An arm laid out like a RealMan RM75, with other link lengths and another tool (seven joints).
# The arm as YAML. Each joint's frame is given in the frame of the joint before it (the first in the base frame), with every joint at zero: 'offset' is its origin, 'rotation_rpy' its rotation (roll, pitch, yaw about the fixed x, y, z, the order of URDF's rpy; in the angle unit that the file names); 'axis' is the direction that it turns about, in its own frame. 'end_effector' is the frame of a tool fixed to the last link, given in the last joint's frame.
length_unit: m
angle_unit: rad
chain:
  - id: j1
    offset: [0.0, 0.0, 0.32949]
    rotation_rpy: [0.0, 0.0, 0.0]
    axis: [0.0, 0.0, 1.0]
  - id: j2
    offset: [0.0, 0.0, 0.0]
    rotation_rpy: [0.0, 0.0, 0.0]
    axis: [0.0, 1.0, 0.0]
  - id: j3
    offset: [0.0, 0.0, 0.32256]
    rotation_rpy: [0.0, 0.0, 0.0]
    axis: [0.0, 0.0, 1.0]
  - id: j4
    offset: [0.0, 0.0, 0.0]
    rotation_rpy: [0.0, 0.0, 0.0]
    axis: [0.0, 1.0, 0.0]
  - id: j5
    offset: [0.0, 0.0, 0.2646]
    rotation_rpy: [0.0, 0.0, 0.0]
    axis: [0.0, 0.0, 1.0]
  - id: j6
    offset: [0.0, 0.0, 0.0]
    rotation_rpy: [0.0, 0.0, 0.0]
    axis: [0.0, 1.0, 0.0]
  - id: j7
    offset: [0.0, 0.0, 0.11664]
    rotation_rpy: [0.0, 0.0, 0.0]
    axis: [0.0, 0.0, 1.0]
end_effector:
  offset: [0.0, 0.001, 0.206]
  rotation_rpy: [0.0, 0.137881, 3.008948]
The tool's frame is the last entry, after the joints.
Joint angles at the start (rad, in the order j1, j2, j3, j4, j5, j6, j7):
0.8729 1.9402 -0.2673 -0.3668 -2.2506 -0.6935 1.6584
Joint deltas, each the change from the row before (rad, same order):
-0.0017 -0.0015 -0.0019 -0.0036 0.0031 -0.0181 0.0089
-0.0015 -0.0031 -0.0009 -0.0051 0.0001 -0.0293 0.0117
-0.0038 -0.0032 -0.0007 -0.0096 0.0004 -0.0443 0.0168
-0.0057 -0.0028 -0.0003 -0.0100 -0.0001 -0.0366 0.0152
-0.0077 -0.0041 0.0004 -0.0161 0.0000 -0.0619 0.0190
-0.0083 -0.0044 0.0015 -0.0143 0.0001 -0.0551 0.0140
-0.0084 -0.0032 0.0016 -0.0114 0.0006 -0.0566 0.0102
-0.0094 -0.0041 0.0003 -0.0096 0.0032 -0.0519 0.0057
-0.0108 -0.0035 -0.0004 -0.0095 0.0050 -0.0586 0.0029
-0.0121 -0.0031 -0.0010 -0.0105 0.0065 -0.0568 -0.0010
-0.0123 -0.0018 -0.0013 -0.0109 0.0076 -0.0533 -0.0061
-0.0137 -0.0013 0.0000 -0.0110 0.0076 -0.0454 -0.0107
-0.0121 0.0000 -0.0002 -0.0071 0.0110 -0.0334 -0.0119
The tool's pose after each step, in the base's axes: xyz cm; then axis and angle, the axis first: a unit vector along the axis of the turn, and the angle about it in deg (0 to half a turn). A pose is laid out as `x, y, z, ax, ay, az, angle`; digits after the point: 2 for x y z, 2 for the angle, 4 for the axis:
37.67, 71.95, 3.94, -0.3441, -0.7972, -0.4960, 156.50
37.11, 71.77, 3.86, -0.3458, -0.8016, -0.4877, 155.60
36.34, 71.42, 3.74, -0.3486, -0.8079, -0.4752, 154.30
35.89, 71.04, 3.76, -0.3518, -0.8121, -0.4656, 153.31
35.00, 70.40, 3.73, -0.3541, -0.8205, -0.4487, 151.77
34.33, 69.73, 3.81, -0.3556, -0.8278, -0.4340, 150.53
33.61, 68.92, 3.66, -0.3565, -0.8361, -0.4169, 149.33
33.05, 68.10, 3.63, -0.3563, -0.8436, -0.4016, 148.31
32.37, 67.08, 3.49, -0.3549, -0.8527, -0.3834, 147.18
31.79, 66.01, 3.43, -0.3519, -0.8614, -0.3663, 146.17
31.25, 64.95, 3.40, -0.3466, -0.8700, -0.3508, 145.26
30.97, 63.96, 3.49, -0.3402, -0.8770, -0.3394, 144.55
30.75, 63.19, 3.57, -0.3349, -0.8819, -0.3318, 143.82

